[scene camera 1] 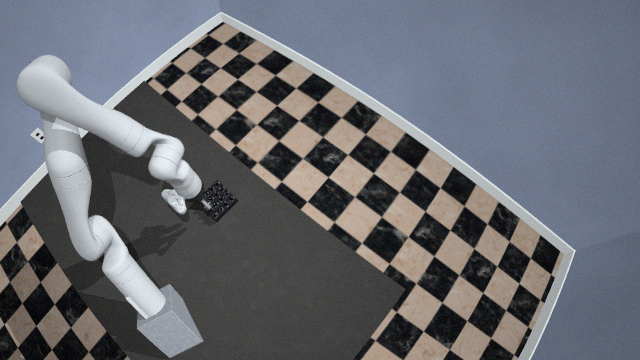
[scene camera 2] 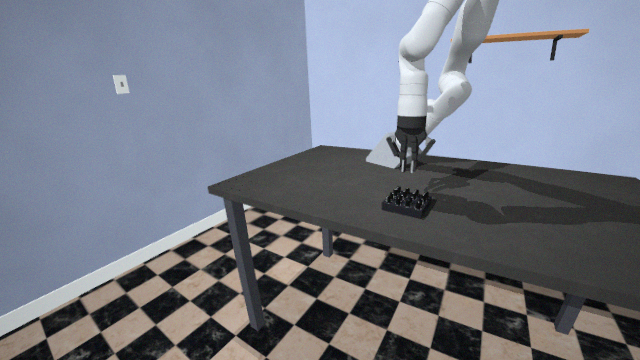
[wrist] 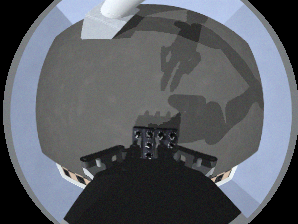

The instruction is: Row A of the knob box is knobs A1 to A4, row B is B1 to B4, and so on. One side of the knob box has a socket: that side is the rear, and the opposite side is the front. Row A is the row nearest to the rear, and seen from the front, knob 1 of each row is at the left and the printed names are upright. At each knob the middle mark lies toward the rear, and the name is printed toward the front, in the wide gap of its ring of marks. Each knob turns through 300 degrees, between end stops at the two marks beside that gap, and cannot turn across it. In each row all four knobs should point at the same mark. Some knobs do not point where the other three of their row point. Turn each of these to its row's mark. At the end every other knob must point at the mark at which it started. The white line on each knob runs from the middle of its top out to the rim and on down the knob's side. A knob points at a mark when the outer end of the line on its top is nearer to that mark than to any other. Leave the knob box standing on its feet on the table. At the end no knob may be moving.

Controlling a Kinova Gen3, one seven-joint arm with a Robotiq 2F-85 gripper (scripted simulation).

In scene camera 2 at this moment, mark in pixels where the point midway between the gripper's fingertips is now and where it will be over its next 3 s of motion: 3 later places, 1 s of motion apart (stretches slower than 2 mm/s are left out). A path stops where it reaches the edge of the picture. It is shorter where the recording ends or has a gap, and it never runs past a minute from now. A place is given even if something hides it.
My gripper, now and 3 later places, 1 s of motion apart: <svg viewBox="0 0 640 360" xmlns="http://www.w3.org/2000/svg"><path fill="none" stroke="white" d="M407 172L407 180L407 186L407 190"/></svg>
